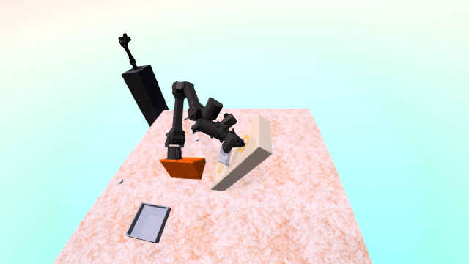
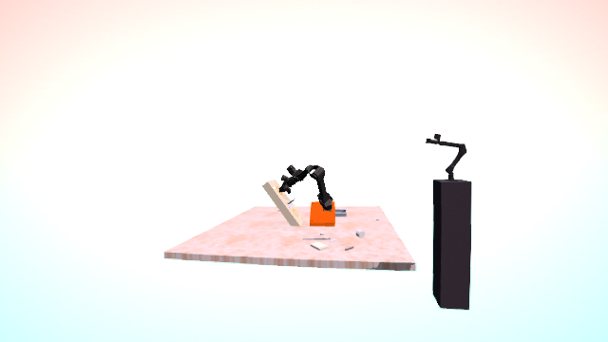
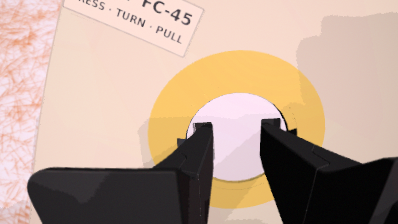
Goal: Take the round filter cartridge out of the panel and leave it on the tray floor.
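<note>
Now: gripper tip 80 mm above the beige service panel and 40 mm past it. From my gripper tip the other things lie so: grey tray 410 mm behind, 300 mm to the right, 230 mm below; round white filter cartridge 10 mm below, 10 mm ahead.
</note>
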